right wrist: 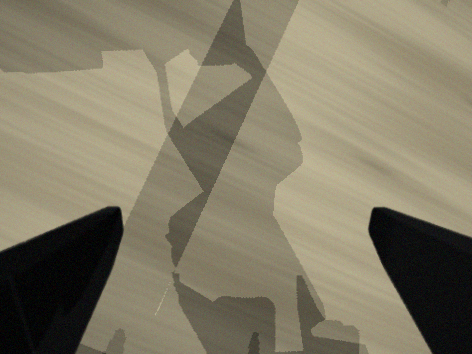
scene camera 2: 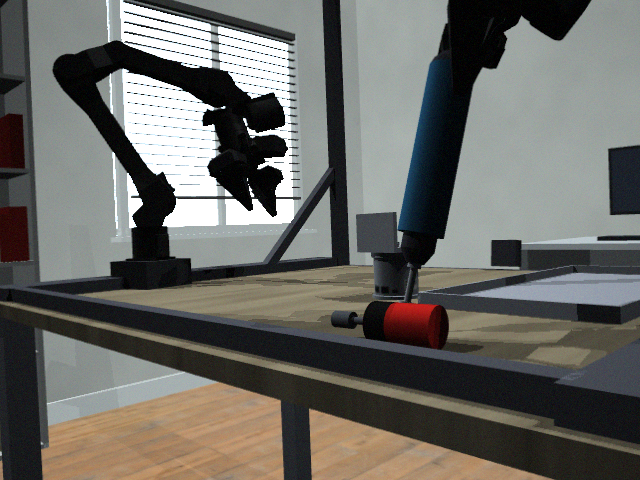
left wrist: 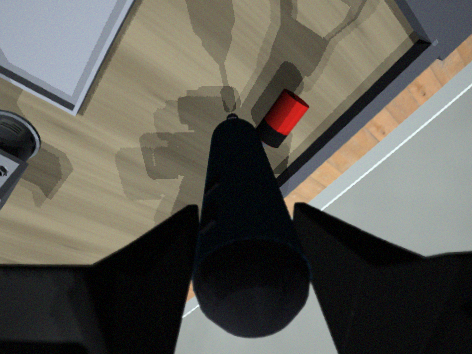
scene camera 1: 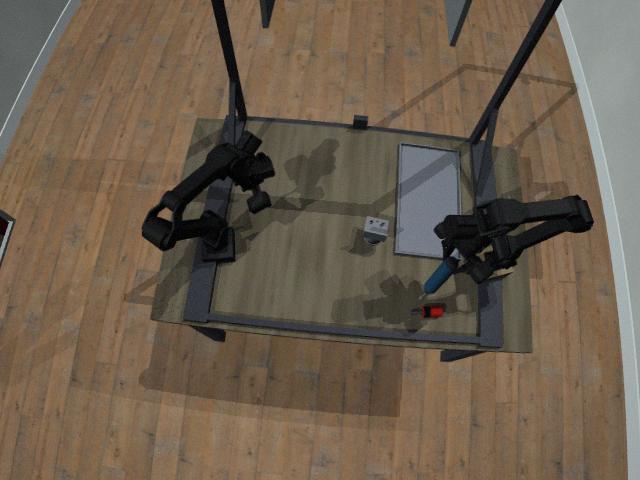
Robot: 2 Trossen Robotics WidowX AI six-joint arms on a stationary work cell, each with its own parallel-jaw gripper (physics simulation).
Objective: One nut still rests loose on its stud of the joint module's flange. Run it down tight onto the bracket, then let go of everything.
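Where they show: left gripper, between the fingertips: point(scene camera 2: 455, 102) point(left wrist: 246, 213) point(scene camera 1: 449, 267); right gripper, between the fingertips: point(right wrist: 248, 219) point(scene camera 2: 263, 213) point(scene camera 1: 266, 193); left arm's base, origin of its link: point(scene camera 1: 495, 260); right arm's base, origin of its link: point(scene camera 2: 150, 259) point(scene camera 1: 216, 243).
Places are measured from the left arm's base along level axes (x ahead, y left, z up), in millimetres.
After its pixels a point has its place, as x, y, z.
Observation:
The joint module point(scene camera 2: 390, 276) {347, -158, -34} point(left wrist: 17, 140) {333, -164, -34} stands upright on the table, with the pale grey bracket point(scene camera 1: 375, 227) {351, -191, 2} point(scene camera 2: 376, 232) {362, -154, 22} point(left wrist: 9, 182) {333, -143, 26} on it. Small dark nuts or studs show on the bracket's top; which nut is loose is too small to tell. My left gripper point(scene camera 1: 455, 255) point(left wrist: 246, 213) {215, 15, 136} is shut on the handle of a blue tool point(scene camera 1: 439, 276) {245, 30, 121} point(scene camera 2: 428, 155) {232, 46, 88} point(left wrist: 245, 180) {206, 12, 126}. The tool tilts, its thin shaft pointing down near the red tool, apart from the module. My right gripper point(scene camera 1: 259, 198) {658, -349, 59} point(scene camera 2: 262, 211) {658, -349, 59} point(right wrist: 248, 219) {658, -349, 59} is open and empty, above the table at the picture's left.
A red and black tool point(scene camera 1: 432, 311) {243, 100, -30} point(scene camera 2: 416, 324) {224, 119, -43} point(left wrist: 287, 117) {230, 97, -30} with a grey socket end lies near the table's front edge. A grey tray point(scene camera 1: 428, 201) {130, -266, -60} point(scene camera 2: 522, 301) {176, -70, -50} point(left wrist: 55, 55) {245, -135, -60} lies beside the module. Dark frame rails point(scene camera 1: 341, 329) {524, 85, -44} border the table point(scene camera 1: 289, 279) {642, -105, -64}.

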